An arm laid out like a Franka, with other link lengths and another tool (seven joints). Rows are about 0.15 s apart.
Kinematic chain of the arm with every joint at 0, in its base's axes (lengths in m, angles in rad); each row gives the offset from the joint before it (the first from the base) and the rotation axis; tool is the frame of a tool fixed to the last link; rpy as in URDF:
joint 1: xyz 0 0 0.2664 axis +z
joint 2: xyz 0 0 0 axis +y
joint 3: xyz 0 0 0.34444 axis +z
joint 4: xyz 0.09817 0 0 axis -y
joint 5: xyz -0.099 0 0.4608 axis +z
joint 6: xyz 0 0 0 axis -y
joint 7: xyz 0.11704 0 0 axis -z
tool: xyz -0.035 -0.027 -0.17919 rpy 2.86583 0 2.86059
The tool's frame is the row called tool.
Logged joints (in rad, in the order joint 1, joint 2, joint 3, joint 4, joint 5, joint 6, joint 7), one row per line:
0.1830, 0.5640, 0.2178, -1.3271, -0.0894, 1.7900, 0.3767
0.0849, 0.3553, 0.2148, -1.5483, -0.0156, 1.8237, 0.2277
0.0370, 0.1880, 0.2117, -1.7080, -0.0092, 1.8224, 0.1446
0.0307, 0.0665, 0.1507, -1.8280, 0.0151, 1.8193, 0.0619
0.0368, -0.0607, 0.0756, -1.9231, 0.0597, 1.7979, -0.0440
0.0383, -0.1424, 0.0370, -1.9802, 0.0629, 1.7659, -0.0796
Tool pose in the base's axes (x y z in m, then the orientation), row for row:
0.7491, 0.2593, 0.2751, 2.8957, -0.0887, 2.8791
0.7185, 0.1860, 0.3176, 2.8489, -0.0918, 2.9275
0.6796, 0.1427, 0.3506, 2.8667, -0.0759, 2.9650
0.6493, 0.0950, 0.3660, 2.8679, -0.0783, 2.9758
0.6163, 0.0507, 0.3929, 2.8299, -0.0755, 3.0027
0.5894, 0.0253, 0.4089, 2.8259, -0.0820, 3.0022
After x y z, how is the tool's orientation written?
As angles about the fixed x, y, z axes (roll, pitch, yaw), in radians.
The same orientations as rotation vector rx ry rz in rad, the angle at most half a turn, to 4 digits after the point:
-0.4173, -3.0327, -0.3928
-0.3461, -3.0280, -0.4616
-0.2859, -3.0472, -0.4319
-0.2695, -3.0450, -0.4294
-0.2297, -3.0416, -0.4861
-0.2317, -3.0344, -0.4919

